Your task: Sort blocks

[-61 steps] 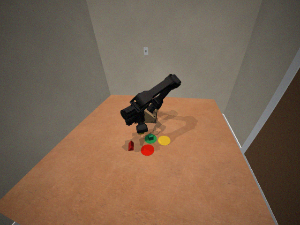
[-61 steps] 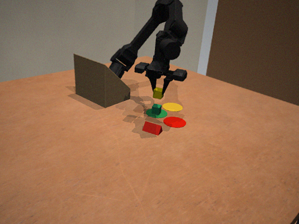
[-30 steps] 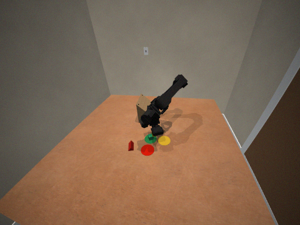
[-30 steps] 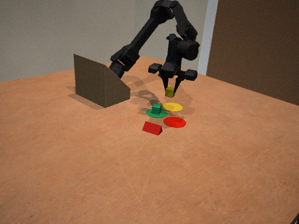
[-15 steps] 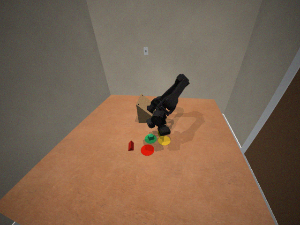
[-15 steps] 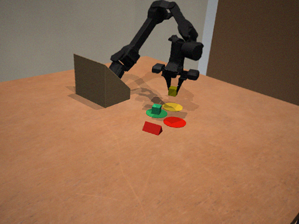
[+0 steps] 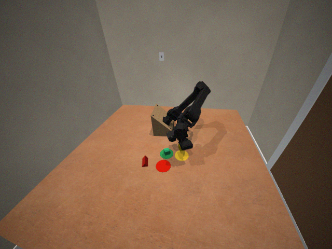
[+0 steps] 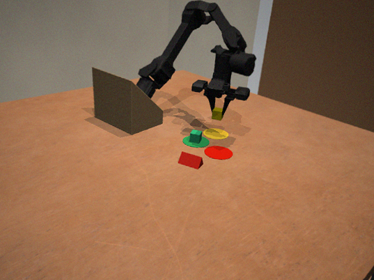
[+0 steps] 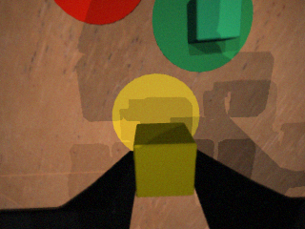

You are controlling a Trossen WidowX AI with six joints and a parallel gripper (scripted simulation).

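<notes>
Now: the yellow circle 11 cm below my hand. Also, from my hand: yellow cube (3 cm below); then green circle (11 cm below, 10 cm to the right, 2 cm behind); then green block (10 cm to the right, 9 cm below, 2 cm behind).
</notes>
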